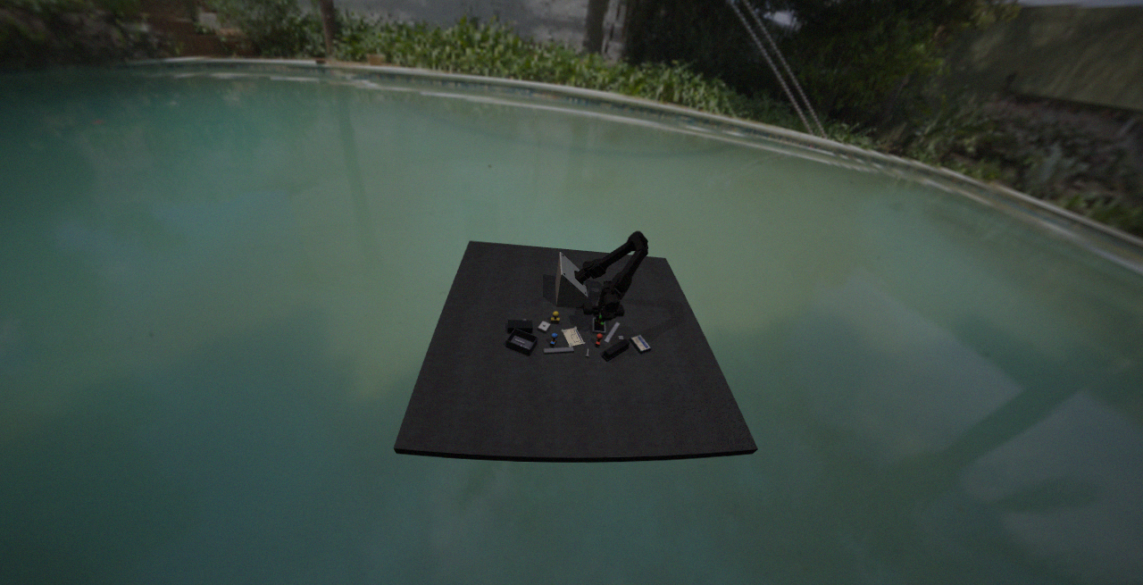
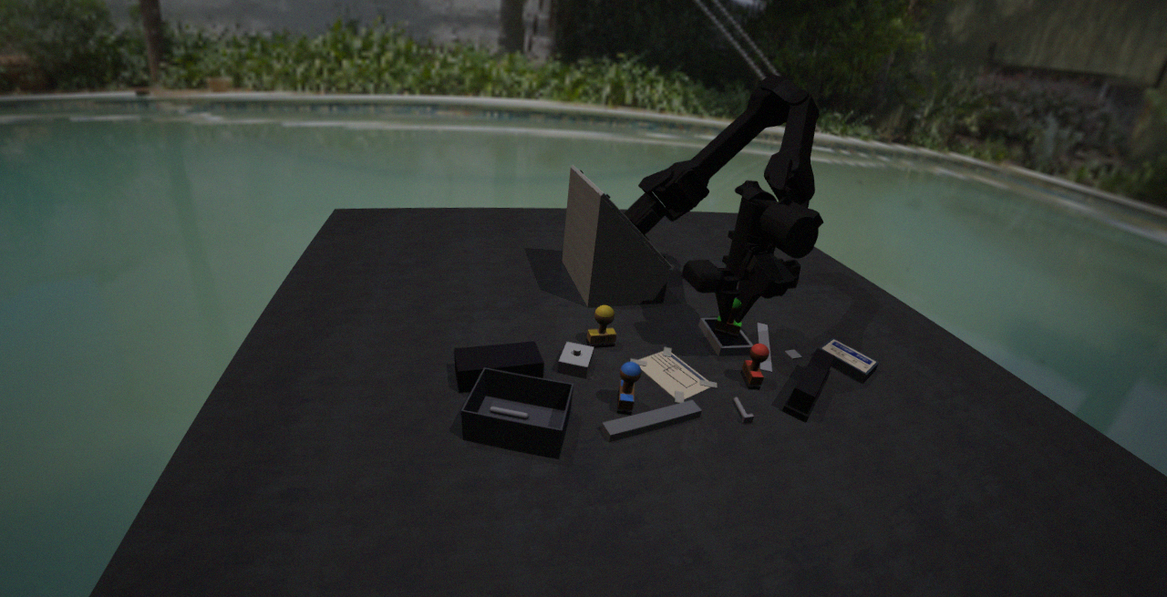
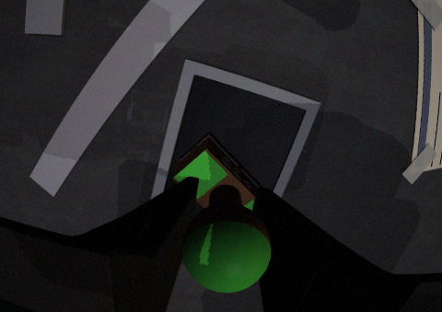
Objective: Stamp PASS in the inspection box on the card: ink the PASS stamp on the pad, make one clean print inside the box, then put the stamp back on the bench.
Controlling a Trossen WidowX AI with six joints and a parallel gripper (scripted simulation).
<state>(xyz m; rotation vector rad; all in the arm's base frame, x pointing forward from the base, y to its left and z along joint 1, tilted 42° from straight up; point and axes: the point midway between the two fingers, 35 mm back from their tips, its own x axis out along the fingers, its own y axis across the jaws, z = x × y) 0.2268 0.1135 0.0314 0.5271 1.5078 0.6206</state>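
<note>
Right now my gripper tip is right at the green stamp. Round my gripper tip: strip 7 cm to the left, 4 cm below, 2 cm ahead; ink pad 3 cm below; red stamp 10 cm ahead, 2 cm below, 1 cm to the right.
</note>
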